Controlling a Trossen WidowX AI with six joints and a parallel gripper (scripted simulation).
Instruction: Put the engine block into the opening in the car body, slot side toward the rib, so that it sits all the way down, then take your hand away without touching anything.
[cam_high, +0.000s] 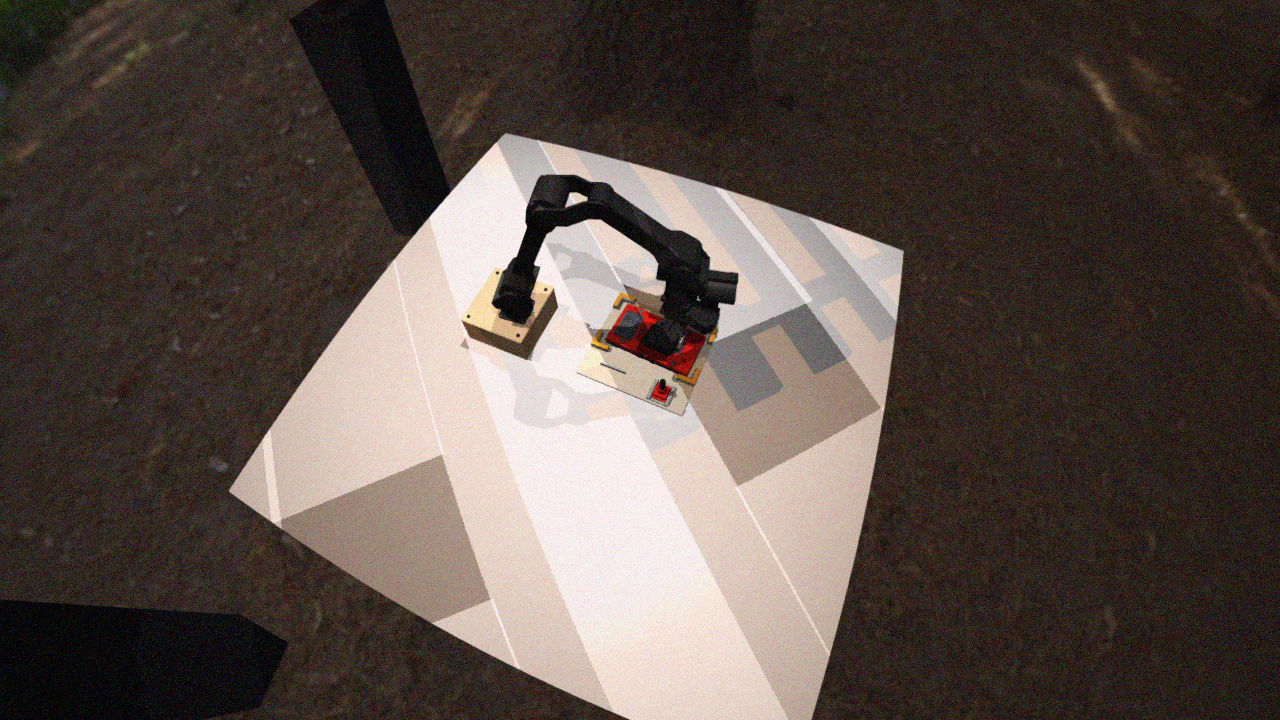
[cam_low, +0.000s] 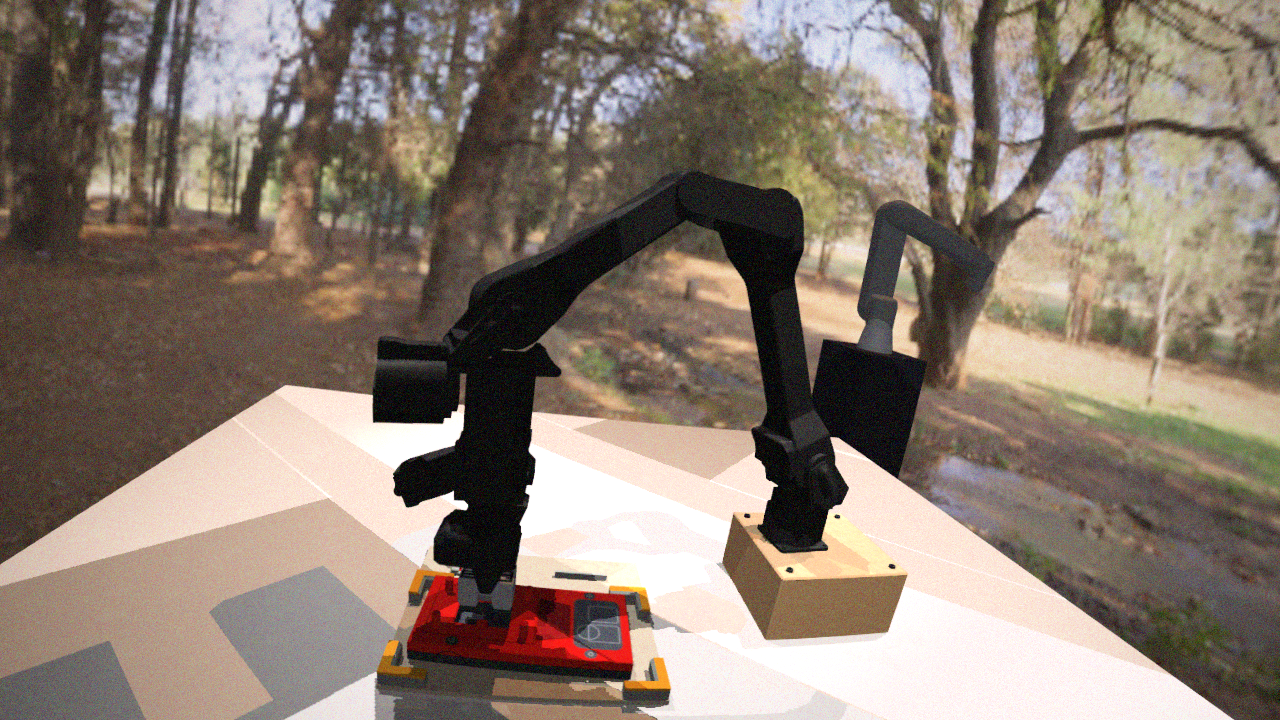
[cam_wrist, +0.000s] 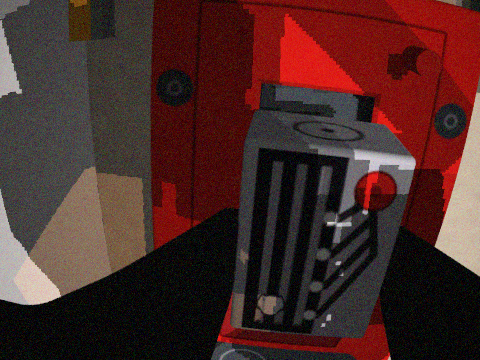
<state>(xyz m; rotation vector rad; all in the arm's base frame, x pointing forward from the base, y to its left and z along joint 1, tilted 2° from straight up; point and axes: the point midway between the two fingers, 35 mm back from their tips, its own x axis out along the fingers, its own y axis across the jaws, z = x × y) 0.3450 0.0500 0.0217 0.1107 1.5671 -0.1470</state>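
The grey engine block is 10 mm below my gripper tip.
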